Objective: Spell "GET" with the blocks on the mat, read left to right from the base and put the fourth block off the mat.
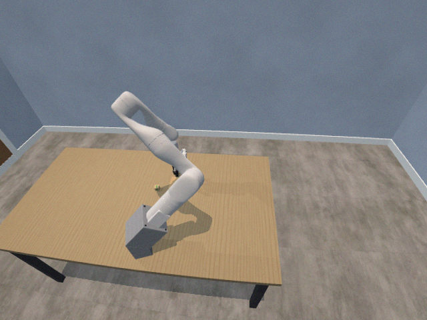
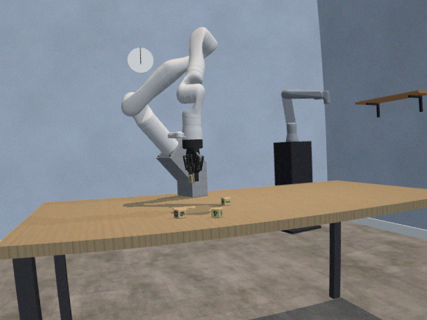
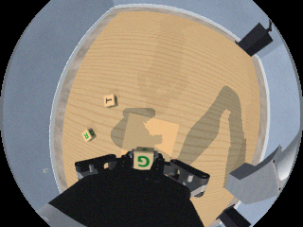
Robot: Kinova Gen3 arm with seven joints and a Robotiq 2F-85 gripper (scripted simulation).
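Right now the mat is 10 mm behind my hand and 120 mm below it. Also, from my hand: T block (110 mm ahead, 110 mm to the right, 110 mm below); then G block (right at my hand).
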